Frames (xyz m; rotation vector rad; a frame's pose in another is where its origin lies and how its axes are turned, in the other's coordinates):
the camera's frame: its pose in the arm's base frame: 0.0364 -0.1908 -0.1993 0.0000 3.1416 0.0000
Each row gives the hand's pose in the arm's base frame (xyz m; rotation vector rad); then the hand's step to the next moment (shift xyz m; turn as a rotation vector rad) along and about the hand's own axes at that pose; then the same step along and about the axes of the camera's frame.
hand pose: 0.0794 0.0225 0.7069 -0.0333 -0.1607 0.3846
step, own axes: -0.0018 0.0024 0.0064 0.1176 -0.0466 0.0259
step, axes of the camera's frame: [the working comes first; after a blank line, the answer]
step, axes of the arm's base frame: -0.0036 0.0016 0.0059 0.1206 0.0011 0.0461

0.0036 0.0016 -0.0059 -0.1206 0.0011 -0.0461
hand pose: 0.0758 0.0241 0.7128 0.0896 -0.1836 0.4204
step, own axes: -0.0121 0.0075 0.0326 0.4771 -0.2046 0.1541
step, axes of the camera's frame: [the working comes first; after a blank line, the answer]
step, axes of the arm's base frame: -0.0191 -0.0020 0.0299 0.4880 -0.0157 0.2343

0.0191 -0.0020 -0.0299 -0.4879 -0.0157 -0.2343
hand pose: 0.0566 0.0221 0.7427 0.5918 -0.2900 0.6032
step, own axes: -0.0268 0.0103 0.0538 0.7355 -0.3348 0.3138
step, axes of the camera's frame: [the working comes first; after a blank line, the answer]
step, axes of the arm's base frame: -0.0321 -0.0373 0.0361 0.7575 -0.0827 0.4135

0.0321 -0.0373 -0.0361 -0.7575 -0.0827 -0.4135
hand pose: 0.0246 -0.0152 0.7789 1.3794 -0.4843 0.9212
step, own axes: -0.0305 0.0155 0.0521 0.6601 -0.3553 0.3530
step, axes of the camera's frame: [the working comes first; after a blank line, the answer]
step, axes of the arm's base frame: -0.0187 -0.0593 -0.0049 0.7382 -0.1392 0.3497

0.0187 -0.0593 0.0049 -0.7382 -0.1392 -0.3497
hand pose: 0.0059 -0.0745 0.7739 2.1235 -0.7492 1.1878
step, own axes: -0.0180 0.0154 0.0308 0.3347 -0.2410 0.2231
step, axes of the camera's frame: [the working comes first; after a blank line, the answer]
step, axes of the arm's base frame: -0.0021 -0.0291 -0.0257 0.4416 -0.0616 0.1451

0.0021 -0.0291 0.0257 -0.4416 -0.0616 -0.1451
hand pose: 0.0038 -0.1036 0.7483 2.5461 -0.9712 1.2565
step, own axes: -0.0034 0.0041 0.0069 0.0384 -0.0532 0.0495
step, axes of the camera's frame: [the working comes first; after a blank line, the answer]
step, axes of the arm's base frame: 0.0006 -0.0042 -0.0076 0.0819 0.0036 0.0052

-0.0006 -0.0042 0.0076 -0.0819 0.0036 -0.0052
